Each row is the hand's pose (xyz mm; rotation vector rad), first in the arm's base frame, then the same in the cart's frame.
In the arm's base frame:
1: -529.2 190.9 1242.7 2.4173 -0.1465 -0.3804
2: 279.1 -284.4 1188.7 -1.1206 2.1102 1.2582
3: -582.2 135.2 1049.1 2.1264 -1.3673 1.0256
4: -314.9 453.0 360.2 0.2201 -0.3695 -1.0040
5: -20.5 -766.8 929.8 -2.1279 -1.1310 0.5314
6: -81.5 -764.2 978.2 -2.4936 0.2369 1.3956
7: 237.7 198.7 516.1 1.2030 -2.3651 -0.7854
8: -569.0 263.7 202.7 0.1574 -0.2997 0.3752
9: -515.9 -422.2 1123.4 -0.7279 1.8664 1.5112
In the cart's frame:
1: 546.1 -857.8 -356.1 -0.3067 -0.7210 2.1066
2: -227.7 -333.3 -447.9 -1.3417 -0.0737 -1.9561
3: 508.7 -888.7 -153.5 1.3397 -0.3555 -2.7113
4: 651.0 -378.0 451.6 0.1432 2.7776 -0.8186
5: -550.5 -748.8 -112.3 0.5371 0.4168 0.9399
6: -520.2 -811.4 -147.2 1.0428 -0.1800 1.9740
7: 195.2 -28.9 197.2 -0.4039 0.5149 -2.0587
8: 579.2 -650.3 665.9 1.8941 1.9823 -0.5734
9: -20.4 -1080.4 -215.3 -1.7292 -0.0758 -1.6028

